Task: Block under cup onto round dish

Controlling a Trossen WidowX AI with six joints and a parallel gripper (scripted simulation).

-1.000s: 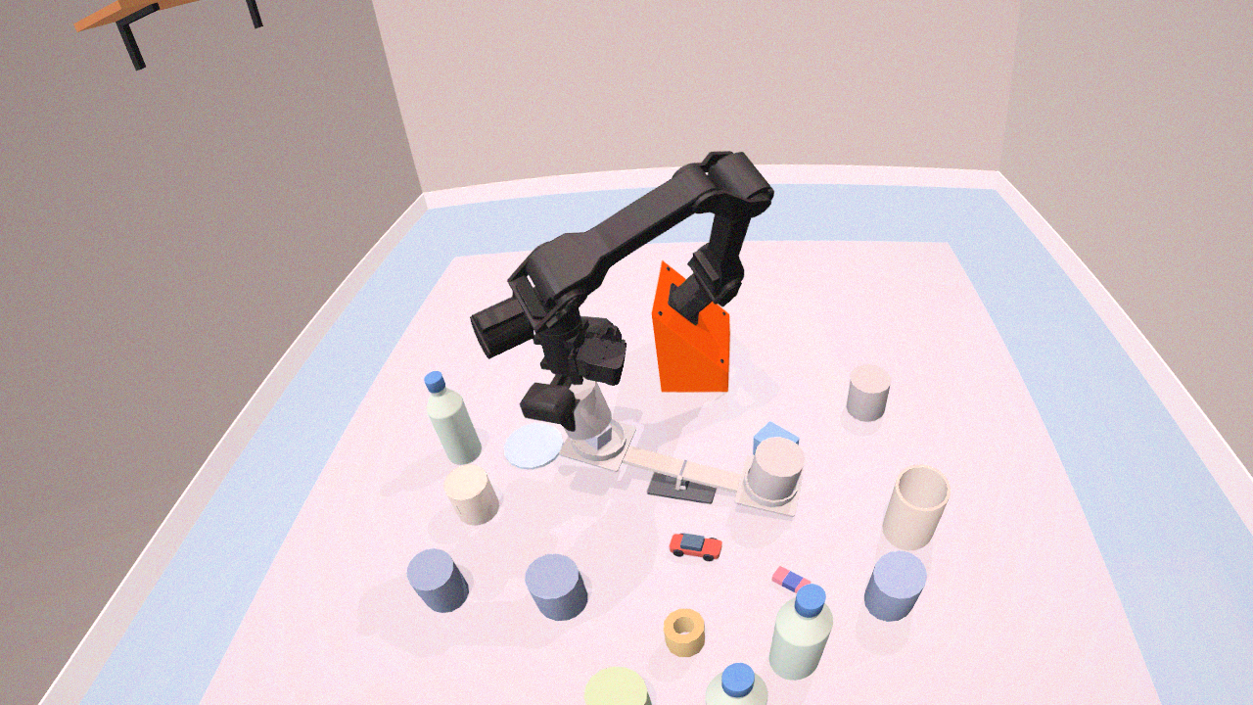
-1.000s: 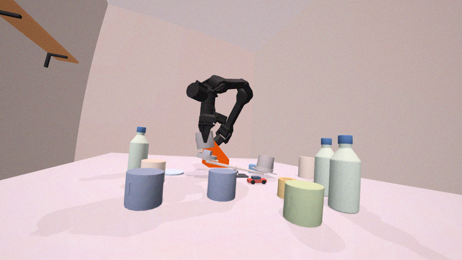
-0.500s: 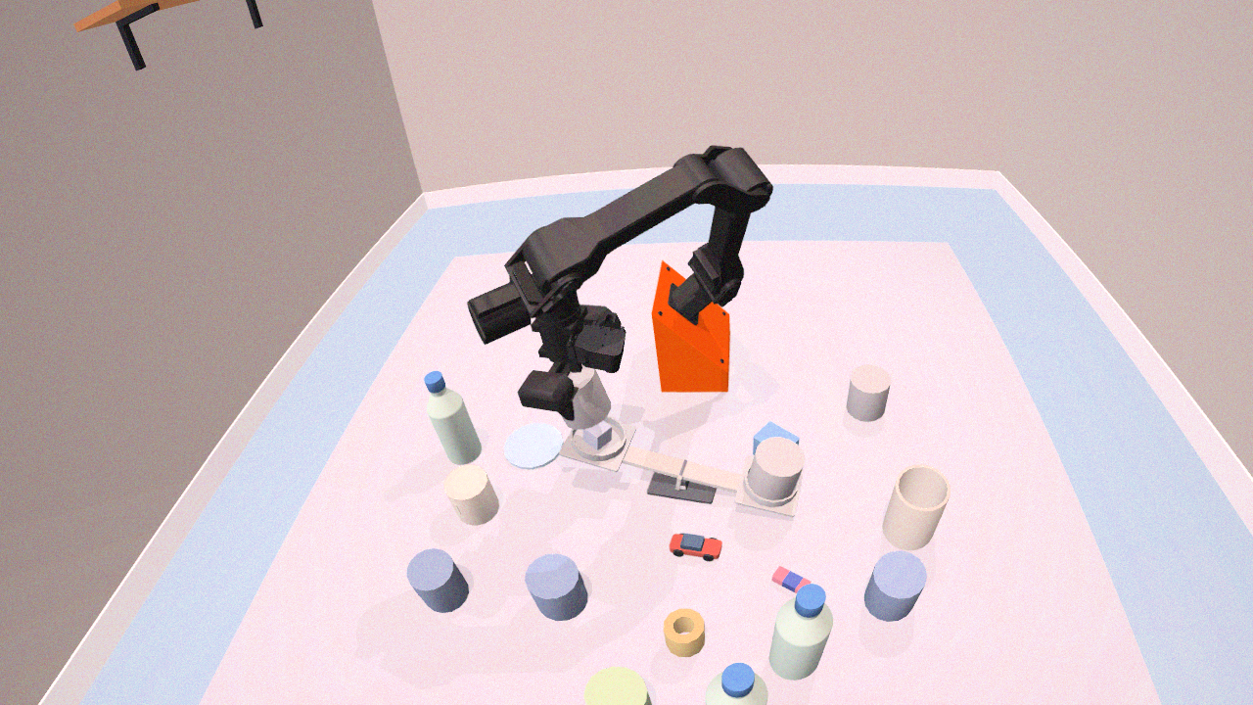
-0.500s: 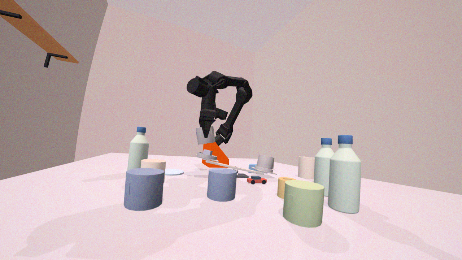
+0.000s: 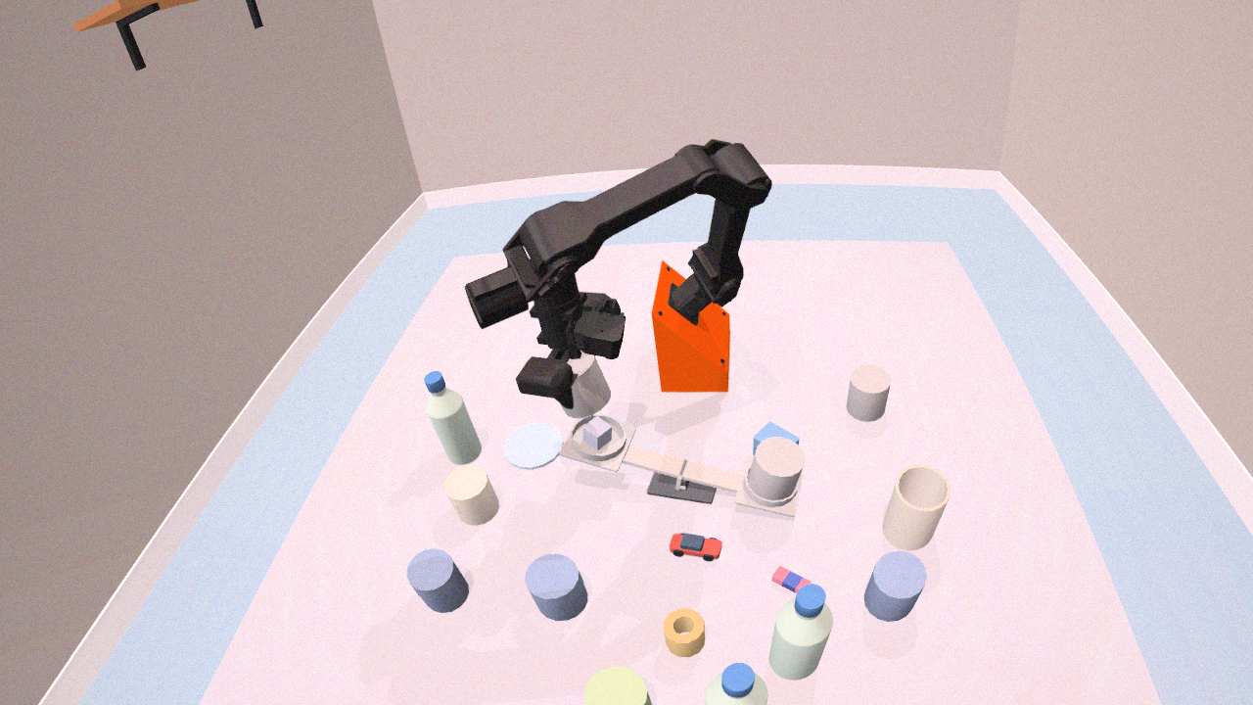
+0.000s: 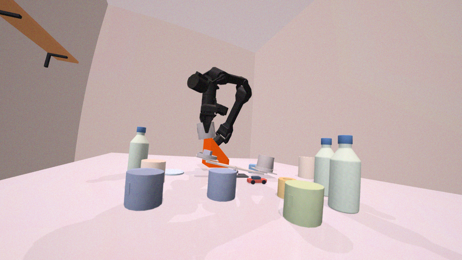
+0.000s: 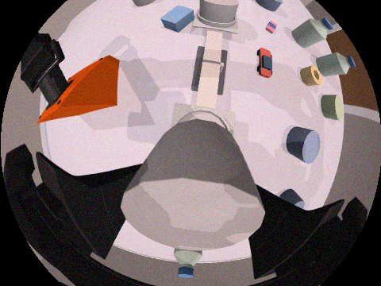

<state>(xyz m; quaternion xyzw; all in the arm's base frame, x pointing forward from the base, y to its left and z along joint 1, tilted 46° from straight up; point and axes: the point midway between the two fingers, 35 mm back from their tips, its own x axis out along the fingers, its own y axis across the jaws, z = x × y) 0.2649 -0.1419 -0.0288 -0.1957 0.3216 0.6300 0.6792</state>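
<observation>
Now: the pale blue round dish 4 cm behind my gripper tip, 12 cm to the right of it and 17 cm below it. The rest, counted from my gripper tip: blue box (3 cm behind, 27 cm to the left, 15 cm below); small balance (3 cm ahead, 13 cm to the left, 15 cm below); toy car (15 cm ahead, 16 cm to the left, 16 cm below).
</observation>
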